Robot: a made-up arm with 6 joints. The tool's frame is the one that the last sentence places.
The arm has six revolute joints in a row. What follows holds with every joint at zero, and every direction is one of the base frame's. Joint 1 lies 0.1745 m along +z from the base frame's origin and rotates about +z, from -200 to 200 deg. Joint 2 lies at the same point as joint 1 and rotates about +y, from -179.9 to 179.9 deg. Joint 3 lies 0.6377 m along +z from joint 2 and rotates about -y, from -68 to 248 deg. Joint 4 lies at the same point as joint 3 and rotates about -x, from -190 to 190 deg. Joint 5 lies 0.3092 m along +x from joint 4 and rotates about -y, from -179.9 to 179.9 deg. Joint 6 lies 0.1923 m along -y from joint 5 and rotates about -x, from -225 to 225 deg. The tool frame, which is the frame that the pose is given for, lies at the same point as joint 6; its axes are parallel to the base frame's.
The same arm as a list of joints. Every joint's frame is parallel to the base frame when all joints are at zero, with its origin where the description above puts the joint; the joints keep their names.
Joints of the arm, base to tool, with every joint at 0 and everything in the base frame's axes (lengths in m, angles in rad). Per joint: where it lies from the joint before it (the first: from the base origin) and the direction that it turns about. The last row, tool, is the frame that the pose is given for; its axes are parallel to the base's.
joint 1: xyz 0 0 0.1745 axis 0 0 1
joint 2: xyz 0 0 0 axis 0 1 0
joint 3: xyz 0 0 0.6377 axis 0 -1 0
joint 4: xyz 0 0 0 axis -1 0 0
joint 5: xyz 0.3092 0 0 axis 0 -1 0
joint 6: xyz 0 -0.1923 0 axis -1 0 0
tool: xyz 0 0 0
Joint limits (rad, base to tool): -3.4907..3.4907 -3.1398..3.1398 -1.1868..4.3284 -3.3161..3.3161 -3.1398..3.1398 -3.927..3.927

